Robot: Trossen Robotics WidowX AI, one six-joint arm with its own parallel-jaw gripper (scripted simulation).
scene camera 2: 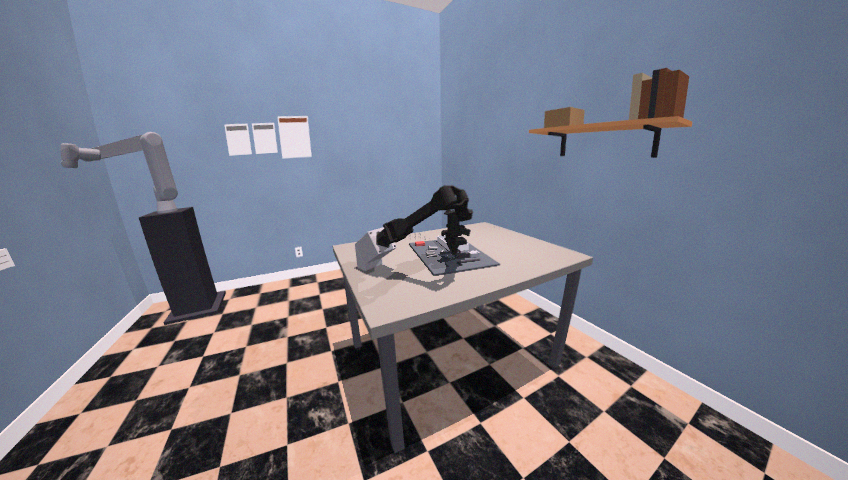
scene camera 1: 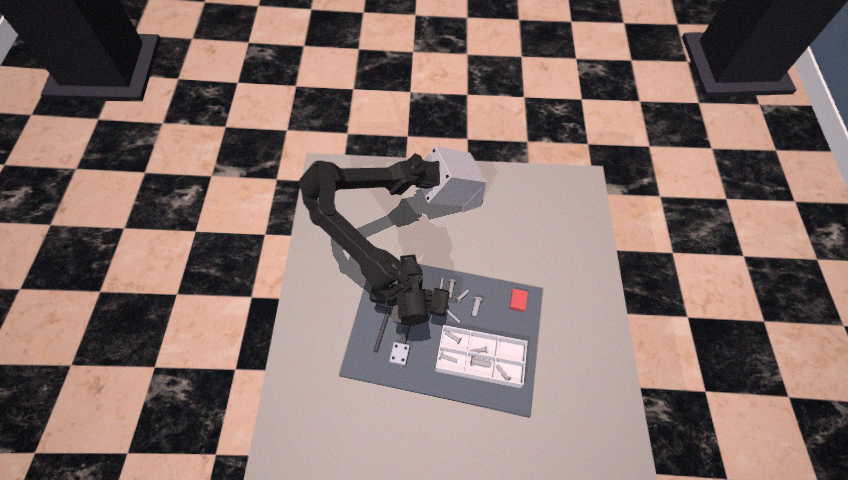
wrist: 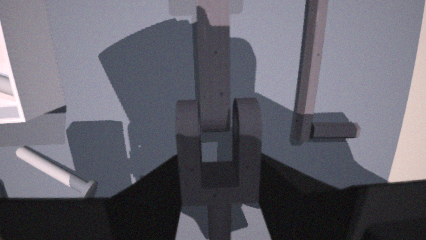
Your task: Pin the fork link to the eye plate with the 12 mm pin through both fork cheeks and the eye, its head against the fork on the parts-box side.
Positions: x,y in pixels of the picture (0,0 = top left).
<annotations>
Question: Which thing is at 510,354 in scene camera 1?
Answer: A white parts box.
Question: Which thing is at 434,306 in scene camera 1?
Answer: My gripper.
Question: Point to a pin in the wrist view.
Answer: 85,188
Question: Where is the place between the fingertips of my gripper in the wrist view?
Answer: At 217,161
</annotations>
